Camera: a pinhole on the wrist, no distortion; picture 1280 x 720 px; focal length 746.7 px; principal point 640.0 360.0 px. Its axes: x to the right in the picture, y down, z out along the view. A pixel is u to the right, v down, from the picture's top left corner.
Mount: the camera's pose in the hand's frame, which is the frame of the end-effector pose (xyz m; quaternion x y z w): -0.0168 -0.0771 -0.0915 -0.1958 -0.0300 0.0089 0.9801
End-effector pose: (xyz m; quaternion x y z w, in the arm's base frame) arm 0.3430 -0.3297 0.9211 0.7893 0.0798 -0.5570 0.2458
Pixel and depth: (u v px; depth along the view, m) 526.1 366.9 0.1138
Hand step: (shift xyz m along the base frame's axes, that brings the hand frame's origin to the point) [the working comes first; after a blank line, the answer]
In the camera's frame: -0.0174 0.0011 0.1138

-0.0384 0.0290 0.0249
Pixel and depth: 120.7 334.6 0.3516
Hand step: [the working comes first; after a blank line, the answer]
In the camera's frame: -0.2445 -0.0120 0.3516

-0.2757 -0.0990 0.2136
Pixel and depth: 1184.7 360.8 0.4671
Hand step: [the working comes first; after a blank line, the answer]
In the camera's frame: 0.3407 0.0005 0.4671

-0.1476 -0.3114 -0.3291
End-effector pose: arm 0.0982 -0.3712 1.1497 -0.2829 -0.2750 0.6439 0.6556
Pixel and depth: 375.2 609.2 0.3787
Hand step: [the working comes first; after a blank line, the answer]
In the camera's frame: -0.1343 0.1264 0.3787

-0.2740 -0.1698 0.0083
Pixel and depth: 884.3 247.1 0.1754
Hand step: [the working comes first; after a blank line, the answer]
In the camera's frame: 0.0574 -0.0265 0.1754

-0.0374 0.0307 0.0811
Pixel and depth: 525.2 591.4 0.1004
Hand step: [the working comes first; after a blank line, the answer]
In the camera's frame: -0.0154 0.0311 0.1004

0.0149 -0.0389 -0.0005
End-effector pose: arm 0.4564 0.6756 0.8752 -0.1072 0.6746 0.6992 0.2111
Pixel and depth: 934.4 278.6 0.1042
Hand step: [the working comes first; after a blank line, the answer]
In the camera's frame: 0.0411 -0.0114 0.1042

0.0062 0.0137 -0.0487
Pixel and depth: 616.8 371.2 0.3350
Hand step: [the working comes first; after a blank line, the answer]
In the camera's frame: -0.0104 0.0050 0.3350

0.0472 0.2050 0.0852
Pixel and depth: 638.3 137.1 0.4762
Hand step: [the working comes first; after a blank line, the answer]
In the camera's frame: -0.0011 -0.1422 0.4762

0.1071 0.3903 0.0240
